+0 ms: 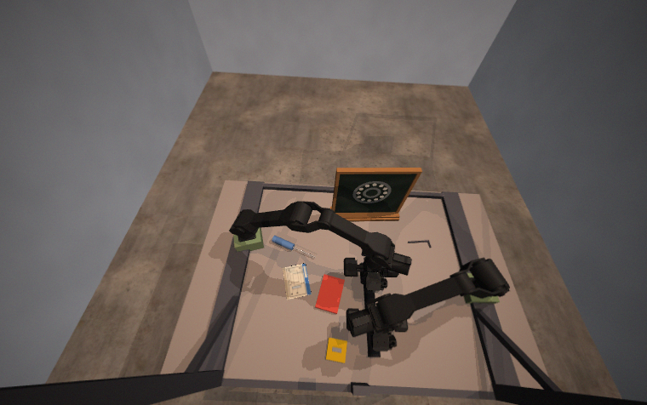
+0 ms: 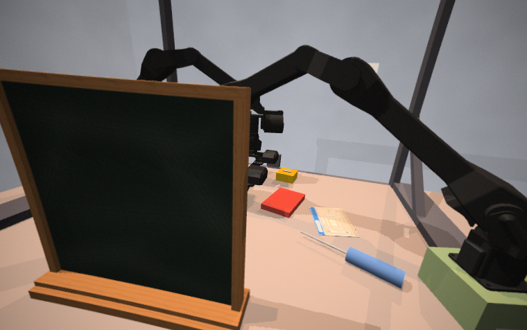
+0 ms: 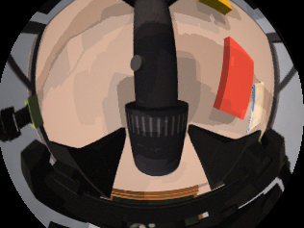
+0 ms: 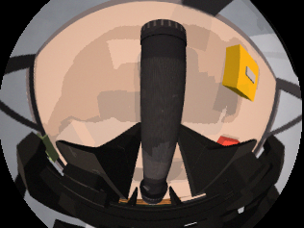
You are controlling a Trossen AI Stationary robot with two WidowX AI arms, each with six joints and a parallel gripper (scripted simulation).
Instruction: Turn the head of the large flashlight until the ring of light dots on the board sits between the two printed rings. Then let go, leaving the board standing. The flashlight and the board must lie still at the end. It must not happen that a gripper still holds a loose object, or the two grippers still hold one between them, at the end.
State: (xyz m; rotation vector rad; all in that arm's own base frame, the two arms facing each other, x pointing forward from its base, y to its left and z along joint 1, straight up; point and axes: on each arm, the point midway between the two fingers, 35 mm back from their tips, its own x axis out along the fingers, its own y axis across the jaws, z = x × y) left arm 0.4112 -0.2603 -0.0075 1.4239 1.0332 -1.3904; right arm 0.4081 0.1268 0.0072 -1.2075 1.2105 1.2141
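The yellow block is 10 cm behind my right hand, 10 cm to the left of it and 3 cm below it. Round my right hand: red block (7 cm ahead, 16 cm to the left, 4 cm below); then printed card (9 cm ahead, 29 cm to the left, 5 cm below); then blue screwdriver (21 cm ahead, 33 cm to the left, 3 cm below).
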